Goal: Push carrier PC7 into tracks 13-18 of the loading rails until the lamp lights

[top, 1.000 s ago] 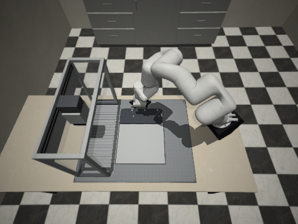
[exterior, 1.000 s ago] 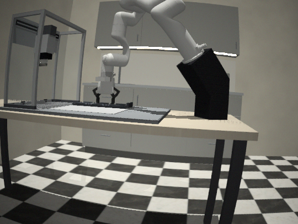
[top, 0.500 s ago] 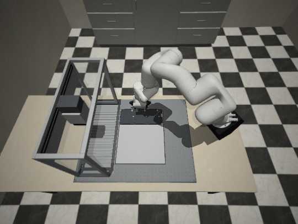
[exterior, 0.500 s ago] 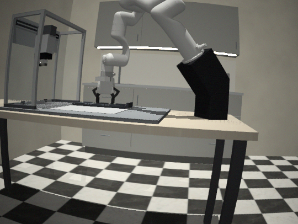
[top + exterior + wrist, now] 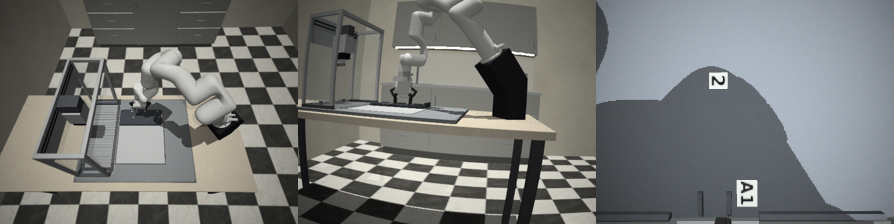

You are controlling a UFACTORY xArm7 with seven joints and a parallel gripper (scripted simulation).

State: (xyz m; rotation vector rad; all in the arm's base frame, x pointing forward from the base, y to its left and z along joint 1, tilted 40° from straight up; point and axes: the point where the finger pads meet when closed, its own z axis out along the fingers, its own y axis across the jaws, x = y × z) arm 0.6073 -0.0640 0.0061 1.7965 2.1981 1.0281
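Right now my hand is 8 cm to the right of the carrier PC7 and 3 cm past it. The rest, counted from my hand: pipette head (33 cm to the left, 33 cm above, 24 cm ahead).
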